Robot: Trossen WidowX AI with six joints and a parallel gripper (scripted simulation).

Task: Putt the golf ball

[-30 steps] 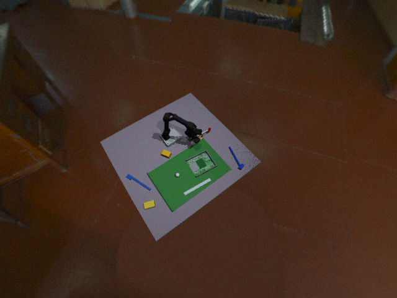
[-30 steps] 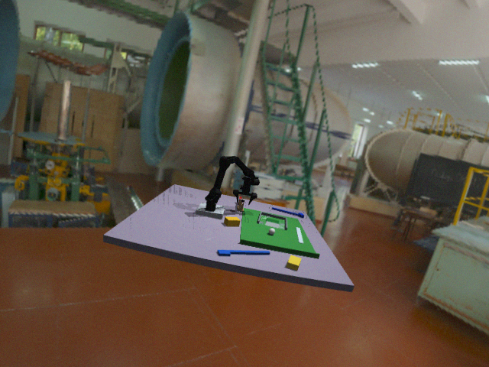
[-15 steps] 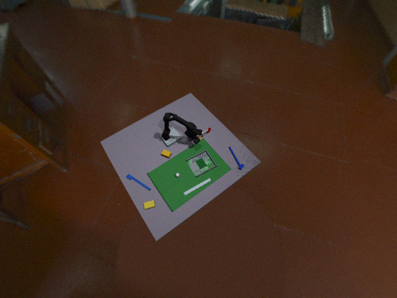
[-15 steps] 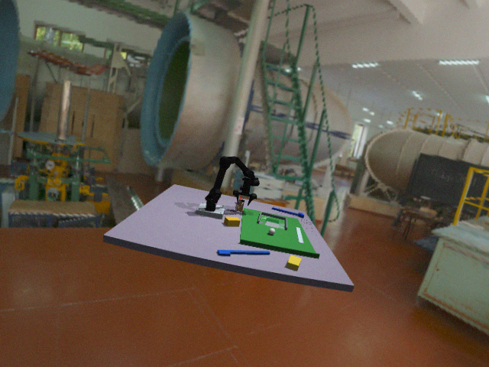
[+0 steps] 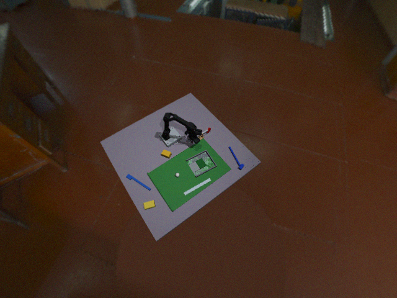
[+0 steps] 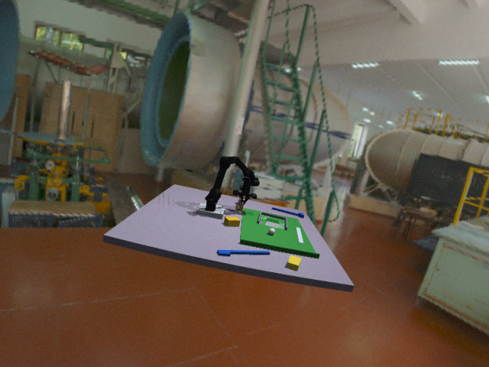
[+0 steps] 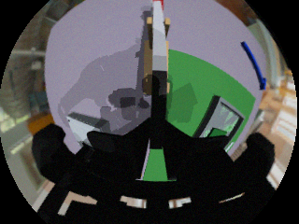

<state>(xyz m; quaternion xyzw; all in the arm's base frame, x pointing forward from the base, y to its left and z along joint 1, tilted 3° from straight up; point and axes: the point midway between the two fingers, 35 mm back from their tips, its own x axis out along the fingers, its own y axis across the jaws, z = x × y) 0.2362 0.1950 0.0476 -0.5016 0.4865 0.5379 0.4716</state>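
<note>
The wooden stand lies 90 mm to the left of my gripper tip, 30 mm below it and 10 mm behind it. Round my gripper tip: red putter: 130 mm to the left, 10 mm behind; then white golf ball: 360 mm to the right, 210 mm ahead, 40 mm below; then green mat: 250 mm ahead, 240 mm to the right, 70 mm below.
</note>
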